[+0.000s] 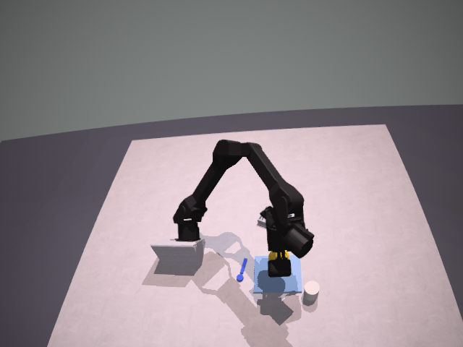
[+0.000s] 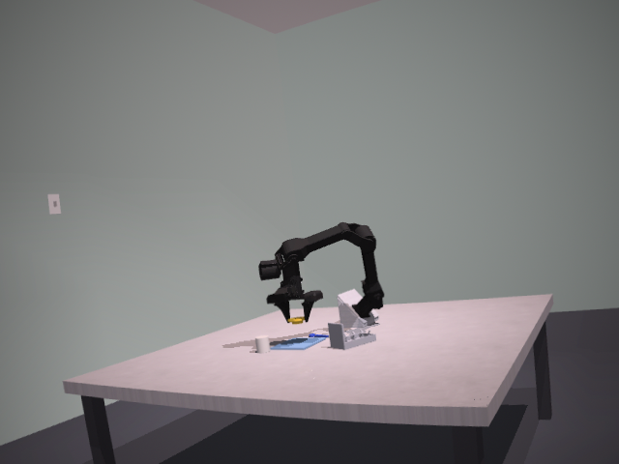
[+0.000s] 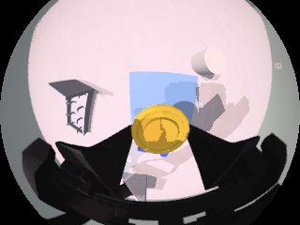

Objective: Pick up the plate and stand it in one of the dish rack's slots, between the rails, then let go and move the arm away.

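The grey dish rack is 20 cm to the left of my gripper tip, 5 cm below it and 3 cm behind it. The rest, counted from my gripper tip: blue mat (7 cm below, 1 cm to the right); white cup (11 cm ahead, 7 cm to the right, 5 cm below); yellow plate (1 cm above).
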